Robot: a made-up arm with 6 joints. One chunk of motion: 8 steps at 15 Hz.
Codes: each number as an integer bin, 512 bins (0 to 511) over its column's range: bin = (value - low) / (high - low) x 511, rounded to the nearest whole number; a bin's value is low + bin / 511 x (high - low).
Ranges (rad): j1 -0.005..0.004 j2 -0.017..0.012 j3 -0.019..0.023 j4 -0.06..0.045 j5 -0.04..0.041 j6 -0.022..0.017
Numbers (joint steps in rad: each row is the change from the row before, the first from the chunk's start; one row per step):
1: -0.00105 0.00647 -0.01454 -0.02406 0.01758 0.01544
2: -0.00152 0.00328 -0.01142 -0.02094 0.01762 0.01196
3: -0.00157 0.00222 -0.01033 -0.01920 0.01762 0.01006
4: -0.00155 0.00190 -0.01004 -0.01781 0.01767 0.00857
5: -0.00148 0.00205 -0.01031 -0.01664 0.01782 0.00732
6: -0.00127 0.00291 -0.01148 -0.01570 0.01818 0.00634
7: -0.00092 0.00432 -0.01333 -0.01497 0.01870 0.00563
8: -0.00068 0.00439 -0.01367 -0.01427 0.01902 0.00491
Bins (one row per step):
1: 224 414 54 175 363 491
2: 198 357 92 190 364 445
3: 195 339 105 199 364 420
4: 196 333 109 205 364 401
5: 200 336 106 211 365 384
6: 212 351 91 216 367 371
7: 232 376 69 219 370 362
8: 245 377 65 223 372 353

